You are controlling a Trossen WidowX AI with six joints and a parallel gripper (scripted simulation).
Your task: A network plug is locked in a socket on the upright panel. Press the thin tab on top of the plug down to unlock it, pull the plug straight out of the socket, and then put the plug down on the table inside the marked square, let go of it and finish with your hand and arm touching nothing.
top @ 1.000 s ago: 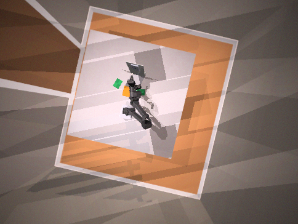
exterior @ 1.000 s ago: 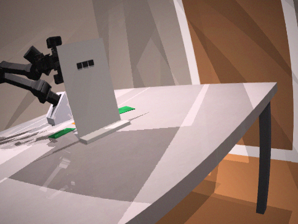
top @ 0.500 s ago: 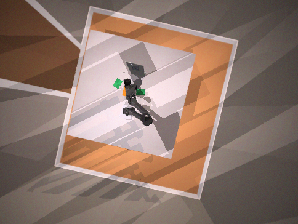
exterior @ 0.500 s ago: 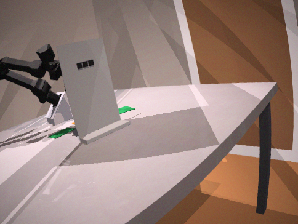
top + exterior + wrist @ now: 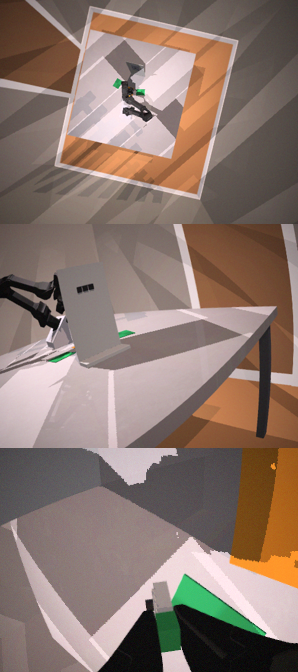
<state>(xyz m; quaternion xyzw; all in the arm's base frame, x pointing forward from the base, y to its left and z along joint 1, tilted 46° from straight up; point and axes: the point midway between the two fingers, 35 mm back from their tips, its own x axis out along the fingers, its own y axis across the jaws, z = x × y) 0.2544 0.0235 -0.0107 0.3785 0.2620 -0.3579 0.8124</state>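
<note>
Right now the orange square is 50 mm behind my gripper tip, 10 mm to the right of it and 120 mm below it. From my gripper tip the other things lie so: network plug: right at my gripper tip; then grey upright panel: 180 mm ahead, 100 mm to the right, 20 mm above.
</note>
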